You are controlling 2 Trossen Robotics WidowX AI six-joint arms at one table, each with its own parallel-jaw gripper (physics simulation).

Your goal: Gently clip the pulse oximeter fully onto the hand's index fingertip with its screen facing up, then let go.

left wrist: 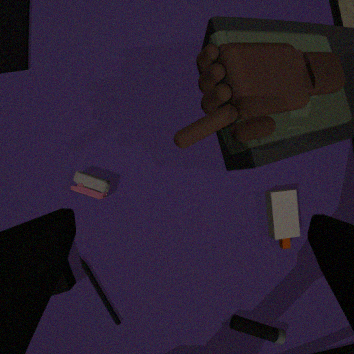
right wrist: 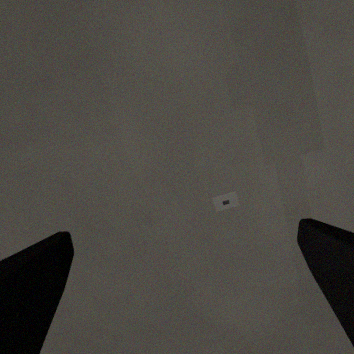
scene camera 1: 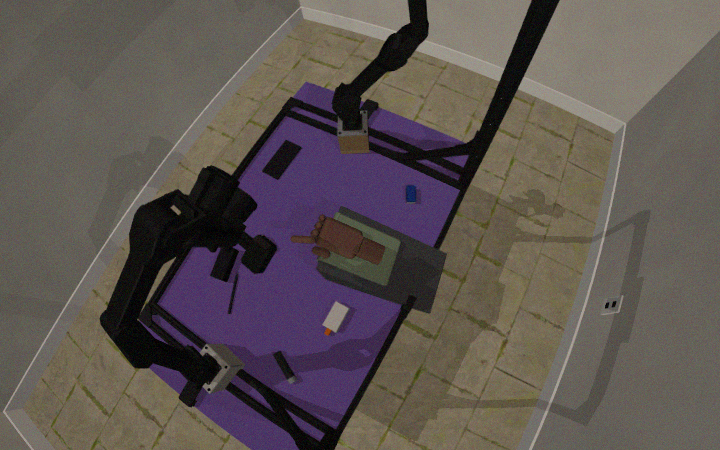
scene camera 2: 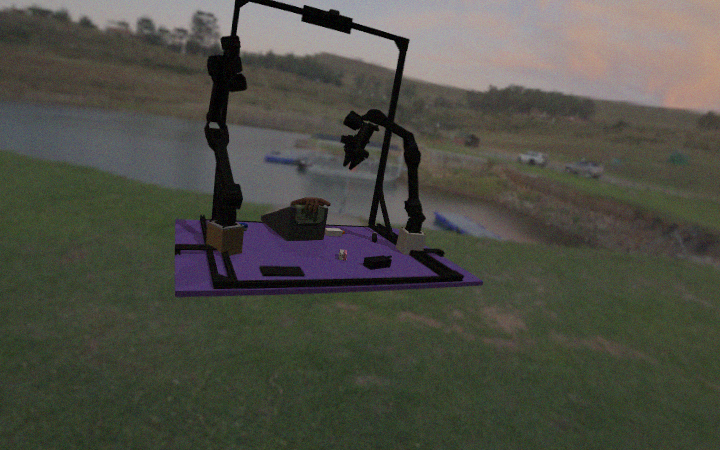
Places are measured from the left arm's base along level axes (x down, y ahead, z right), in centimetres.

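Where they show: left gripper, fingertip midpoint: (left wrist: pixel 194 223) (scene camera 1: pixel 256 234) (scene camera 2: pixel 346 167); right gripper, fingertip midpoint: (right wrist: pixel 186 236) (scene camera 2: pixel 237 59); left arm's base, origin of the base link: (scene camera 1: pixel 207 368) (scene camera 2: pixel 413 231); right arm's base, origin of the base link: (scene camera 1: pixel 352 122) (scene camera 2: pixel 225 223).
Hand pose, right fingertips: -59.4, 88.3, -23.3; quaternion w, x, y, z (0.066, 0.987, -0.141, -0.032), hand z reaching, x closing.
Each offset is from my right fingertips to the top centre of the thing, as dx, dy, dz.
The pulse oximeter @[+66.8, -50.3, +9.3] (scene camera 2: pixel 343 254) (left wrist: pixel 91 184), a small pale clip with a pink part, lies on the purple table away from the hand; its grey and pink halves show side by side in the left wrist view. I cannot make out its screen. The brown hand (scene camera 1: pixel 339 237) (scene camera 2: pixel 311 202) (left wrist: pixel 265 77) rests on a green pad, its index finger (scene camera 1: pixel 302 239) (left wrist: pixel 204 128) extended past the pad and bare. My left gripper (scene camera 1: pixel 238 239) (scene camera 2: pixel 351 164) (left wrist: pixel 194 223) is open and empty, high above the table. My right gripper (scene camera 2: pixel 230 41) (right wrist: pixel 186 236) is open and empty, raised high, facing a wall.
A dark wedge (scene camera 1: pixel 419 267) (scene camera 2: pixel 302 225) (left wrist: pixel 240 161) supports the hand. A white box @[+67.1, -55.4, +42.0] (scene camera 1: pixel 335 316) (left wrist: pixel 285 215), black cylinder @[+67.2, -75.6, +38.7] (scene camera 1: pixel 284 366) (left wrist: pixel 256 328), thin pen @[+69.0, -68.8, +10.5] (scene camera 1: pixel 233 292) (left wrist: pixel 101 292), black box @[+66.4, -63.4, +2.2] (scene camera 1: pixel 224 264) (scene camera 2: pixel 376 261), dark flat pad @[+69.1, -22.7, -7.9] (scene camera 1: pixel 281 159) (scene camera 2: pixel 281 271) and blue object @[+66.7, -9.2, +38.1] (scene camera 1: pixel 410 193) lie around.
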